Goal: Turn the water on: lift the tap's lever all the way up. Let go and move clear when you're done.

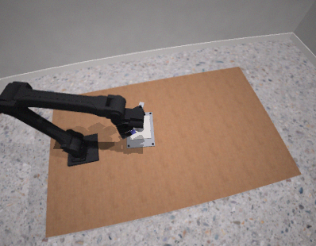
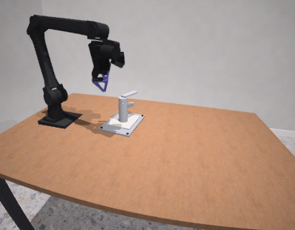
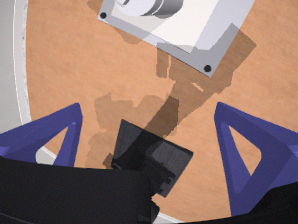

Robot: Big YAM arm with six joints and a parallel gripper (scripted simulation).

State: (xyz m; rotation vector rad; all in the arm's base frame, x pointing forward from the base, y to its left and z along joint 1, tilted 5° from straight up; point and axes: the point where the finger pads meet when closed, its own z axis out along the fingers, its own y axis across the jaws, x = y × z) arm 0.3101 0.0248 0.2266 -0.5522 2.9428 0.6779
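My gripper is now 8 cm short of the lever, 12 cm to the right of it and 8 cm above it. The rest, counted from my hand: tap 7 cm ahead, 10 cm to the left, 13 cm below.
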